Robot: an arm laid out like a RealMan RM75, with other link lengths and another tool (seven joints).
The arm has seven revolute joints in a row. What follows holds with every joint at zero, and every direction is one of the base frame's. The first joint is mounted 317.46 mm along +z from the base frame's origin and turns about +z. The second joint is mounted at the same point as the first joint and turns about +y. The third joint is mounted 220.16 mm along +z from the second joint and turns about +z. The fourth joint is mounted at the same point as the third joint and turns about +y. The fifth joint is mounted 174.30 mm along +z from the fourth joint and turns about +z. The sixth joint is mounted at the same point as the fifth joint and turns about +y. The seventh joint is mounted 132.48 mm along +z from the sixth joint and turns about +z. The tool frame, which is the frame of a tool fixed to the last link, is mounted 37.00 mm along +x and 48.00 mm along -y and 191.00 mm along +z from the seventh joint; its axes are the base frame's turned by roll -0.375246, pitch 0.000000 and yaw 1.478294 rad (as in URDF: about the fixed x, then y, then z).
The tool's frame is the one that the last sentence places.
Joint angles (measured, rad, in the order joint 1, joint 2, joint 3, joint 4, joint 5, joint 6, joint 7), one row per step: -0.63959 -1.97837 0.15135 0.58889 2.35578 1.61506 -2.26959; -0.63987 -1.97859 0.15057 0.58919 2.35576 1.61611 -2.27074; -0.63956 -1.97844 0.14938 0.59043 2.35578 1.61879 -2.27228; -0.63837 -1.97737 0.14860 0.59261 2.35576 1.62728 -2.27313; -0.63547 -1.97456 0.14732 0.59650 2.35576 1.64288 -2.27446; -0.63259 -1.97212 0.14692 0.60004 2.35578 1.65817 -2.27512; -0.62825 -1.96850 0.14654 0.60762 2.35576 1.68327 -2.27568; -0.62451 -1.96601 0.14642 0.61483 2.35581 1.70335 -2.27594; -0.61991 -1.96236 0.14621 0.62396 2.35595 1.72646 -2.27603; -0.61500 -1.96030 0.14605 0.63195 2.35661 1.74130 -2.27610; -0.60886 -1.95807 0.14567 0.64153 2.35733 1.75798 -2.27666; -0.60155 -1.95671 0.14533 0.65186 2.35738 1.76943 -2.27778; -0.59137 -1.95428 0.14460 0.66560 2.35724 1.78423 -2.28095; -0.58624 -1.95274 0.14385 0.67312 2.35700 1.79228 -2.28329; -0.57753 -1.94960 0.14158 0.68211 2.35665 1.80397 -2.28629; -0.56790 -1.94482 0.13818 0.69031 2.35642 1.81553 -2.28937
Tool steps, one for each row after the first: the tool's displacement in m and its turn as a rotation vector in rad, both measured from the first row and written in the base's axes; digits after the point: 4 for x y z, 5 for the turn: 0.0004 -0.0001 0.0000 -0.00037 -0.00153 0.00028; 0.0007 -0.0003 0.0003 -0.00076 -0.00332 0.00052; 0.0017 -0.0016 0.0007 -0.00359 -0.00616 -0.00263; 0.0032 -0.0040 0.0017 -0.00847 -0.01052 -0.00795; 0.0047 -0.0066 0.0023 -0.01408 -0.01442 -0.01391; 0.0073 -0.0107 0.0036 -0.02250 -0.01931 -0.02483; 0.0091 -0.0140 0.0047 -0.02898 -0.02237 -0.03362; 0.0108 -0.0178 0.0065 -0.03555 -0.02441 -0.04362; 0.0107 -0.0205 0.0079 -0.03912 -0.02392 -0.04817; 0.0103 -0.0236 0.0096 -0.04291 -0.02329 -0.05223; 0.0084 -0.0259 0.0116 -0.04331 -0.02068 -0.05187; 0.0054 -0.0290 0.0145 -0.04357 -0.01747 -0.04923; 0.0039 -0.0305 0.0162 -0.04346 -0.01602 -0.04762; 0.0012 -0.0329 0.0189 -0.04291 -0.01507 -0.04366; -0.0021 -0.0354 0.0224 -0.04115 -0.01378 -0.03806
